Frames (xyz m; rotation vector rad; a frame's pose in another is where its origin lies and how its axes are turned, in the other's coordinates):
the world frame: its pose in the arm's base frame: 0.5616 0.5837 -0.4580 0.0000 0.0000 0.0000
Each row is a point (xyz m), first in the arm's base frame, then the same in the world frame.
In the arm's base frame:
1: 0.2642 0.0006 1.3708
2: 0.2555 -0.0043 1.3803
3: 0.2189 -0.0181 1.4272
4: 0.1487 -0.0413 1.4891
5: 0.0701 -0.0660 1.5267
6: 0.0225 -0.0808 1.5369
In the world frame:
1: -0.2974 -0.5831 1.8288
2: -0.3061 -0.5880 1.8383
3: -0.3427 -0.6018 1.8852
4: -0.4129 -0.6250 1.9471
5: -0.4915 -0.6497 1.9847
6: -0.5391 -0.6645 1.9949

